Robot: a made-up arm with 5 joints.
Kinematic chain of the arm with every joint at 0, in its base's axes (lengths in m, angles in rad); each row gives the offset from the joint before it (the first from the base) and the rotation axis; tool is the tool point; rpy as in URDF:
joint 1: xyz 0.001 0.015 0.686 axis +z
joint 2: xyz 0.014 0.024 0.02 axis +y
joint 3: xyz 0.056 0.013 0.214 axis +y
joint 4: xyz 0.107 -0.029 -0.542 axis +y
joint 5: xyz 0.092 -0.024 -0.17 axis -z
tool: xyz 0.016 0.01 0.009 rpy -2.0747 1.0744 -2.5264
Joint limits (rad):
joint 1: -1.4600..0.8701
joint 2: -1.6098..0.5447
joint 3: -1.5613..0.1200
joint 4: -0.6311..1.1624
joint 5: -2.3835..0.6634
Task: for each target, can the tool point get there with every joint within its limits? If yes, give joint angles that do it. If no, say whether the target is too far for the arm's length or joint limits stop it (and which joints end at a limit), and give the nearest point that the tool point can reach.
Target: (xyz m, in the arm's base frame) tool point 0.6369 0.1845 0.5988
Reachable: yes | joints 0.2694 -0.1410 -0.5877 -0.4352 -2.0146
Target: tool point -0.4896 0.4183 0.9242
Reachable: no: joint limits stop it (at a limit: joint 2, joint 3, joint 4) | nearest point -0.3942 0.3399 1.3513 | short by 0.445 m
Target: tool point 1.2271 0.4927 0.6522
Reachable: no: too far | nearest point 0.8266 0.3367 0.6700 | short by 0.430 m
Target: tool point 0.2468 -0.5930 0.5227
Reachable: yes | joints -1.1863 0.0095 -0.6360 -0.3616 -1.5940
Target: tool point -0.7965 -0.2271 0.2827
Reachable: no: joint limits stop it (at a limit: joint 2, joint 3, joint 4, joint 5) | nearest point -0.2495 -0.0610 0.3011 | short by 0.572 m
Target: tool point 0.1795 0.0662 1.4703
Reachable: yes | joints 0.2954 -1.2766 -1.1095 0.1778 -0.2038
